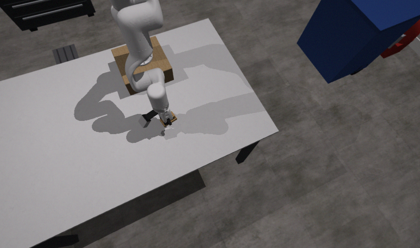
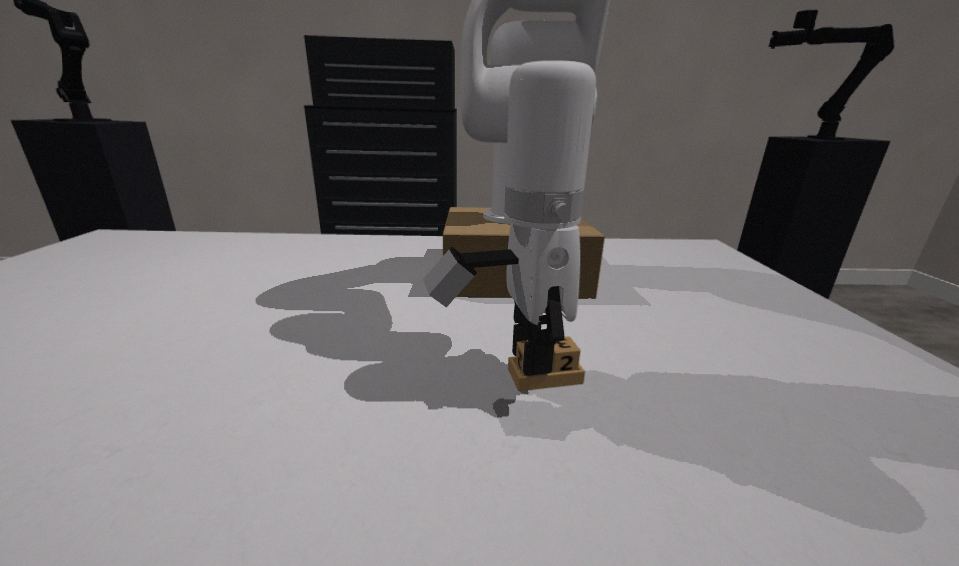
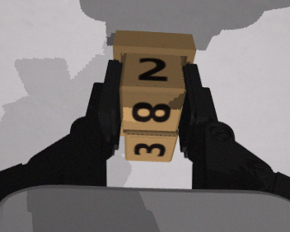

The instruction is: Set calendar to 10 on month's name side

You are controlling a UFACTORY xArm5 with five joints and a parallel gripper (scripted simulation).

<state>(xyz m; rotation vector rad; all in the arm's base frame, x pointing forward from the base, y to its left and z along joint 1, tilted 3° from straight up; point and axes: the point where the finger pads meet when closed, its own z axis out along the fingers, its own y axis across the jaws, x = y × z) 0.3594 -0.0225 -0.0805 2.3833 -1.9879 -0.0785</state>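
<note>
Right now the wooden calendar tray is 20 mm to the left of my hand and 30 mm below it.
</note>
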